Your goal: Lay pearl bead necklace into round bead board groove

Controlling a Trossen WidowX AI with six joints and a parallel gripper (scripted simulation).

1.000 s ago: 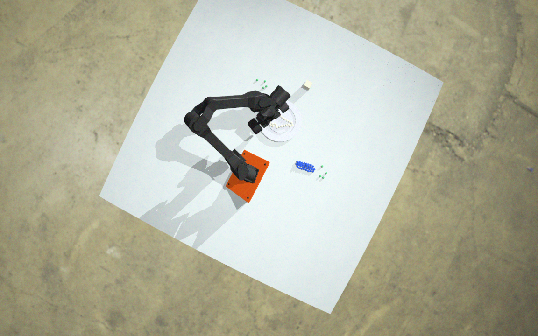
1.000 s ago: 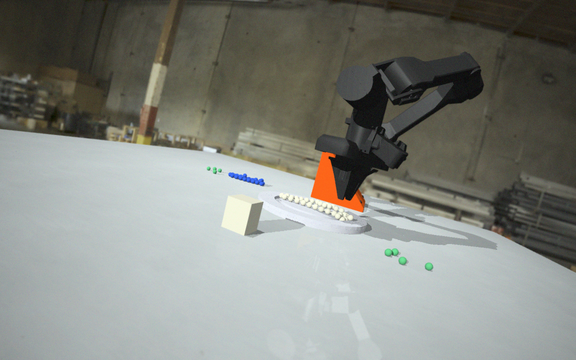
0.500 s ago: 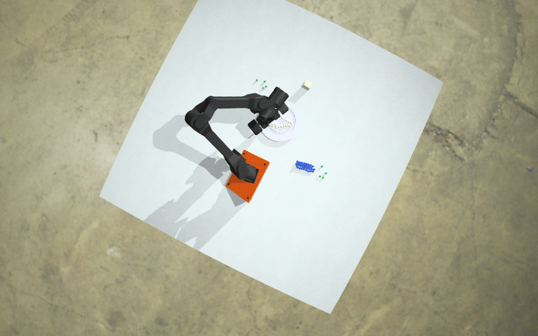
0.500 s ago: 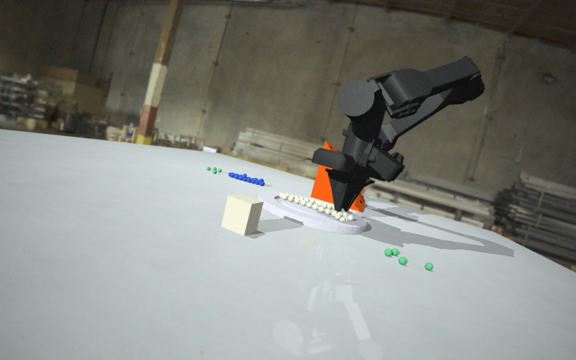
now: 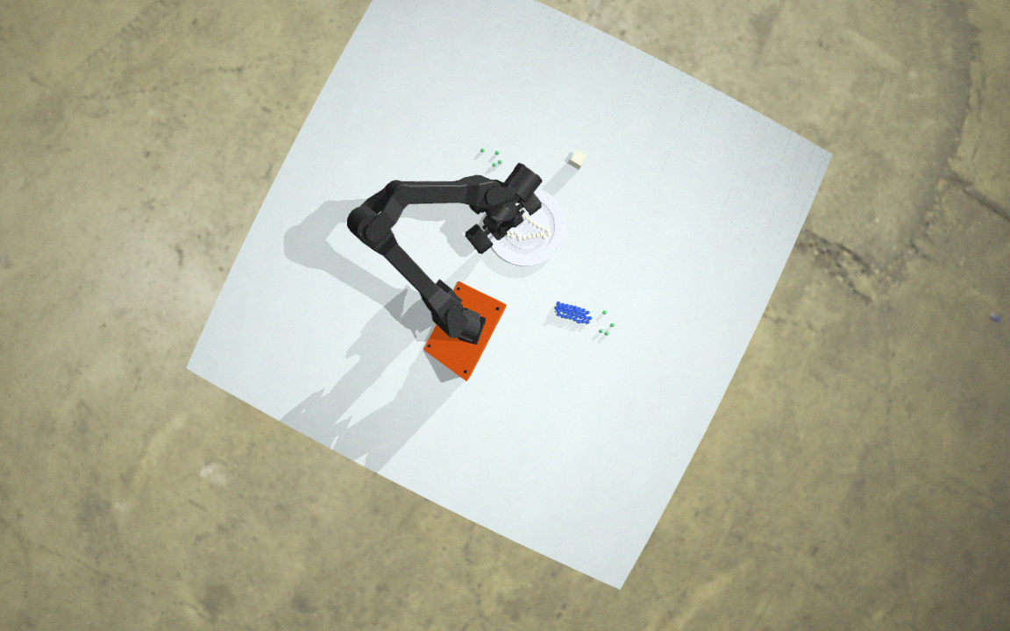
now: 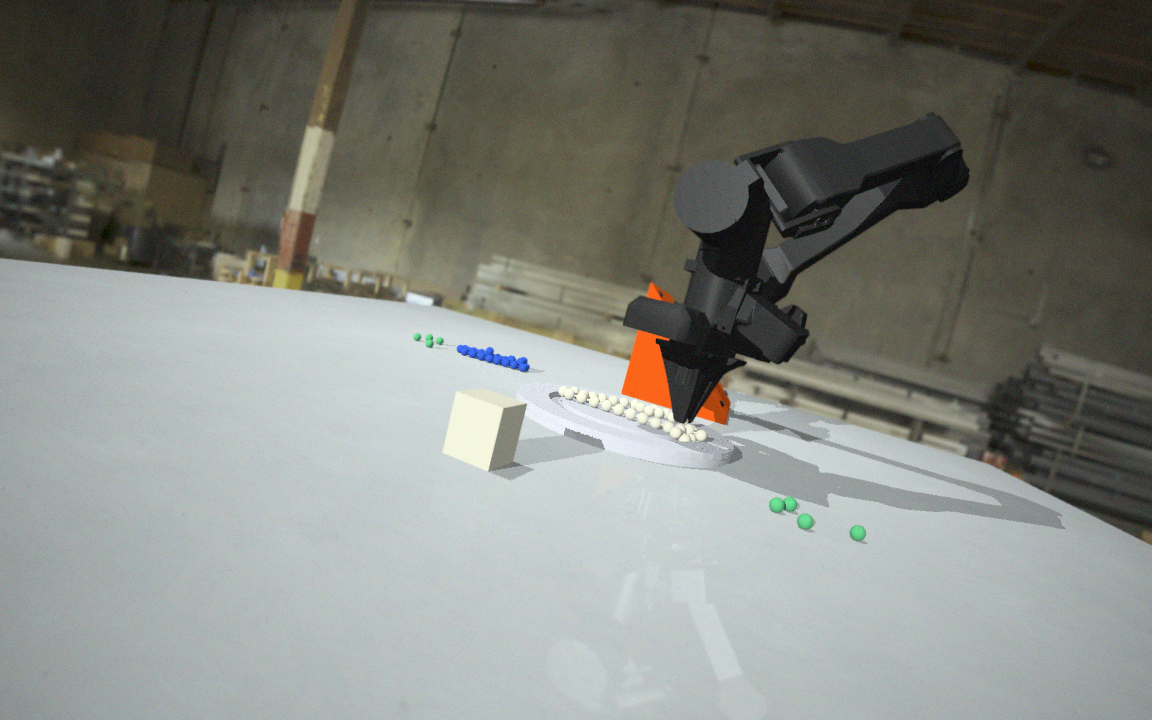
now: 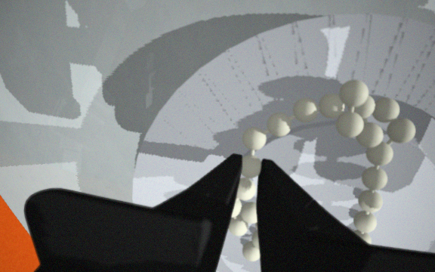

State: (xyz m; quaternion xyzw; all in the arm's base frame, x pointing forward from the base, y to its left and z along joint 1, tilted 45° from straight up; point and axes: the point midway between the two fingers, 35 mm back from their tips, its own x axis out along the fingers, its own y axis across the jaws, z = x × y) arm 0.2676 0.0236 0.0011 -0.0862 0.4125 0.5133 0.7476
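My gripper tip is now 20 mm short of the round bead board, 50 mm to the left of it and 10 mm above it. Also, from my gripper tip: cream cube 220 mm ahead, 120 mm to the right.
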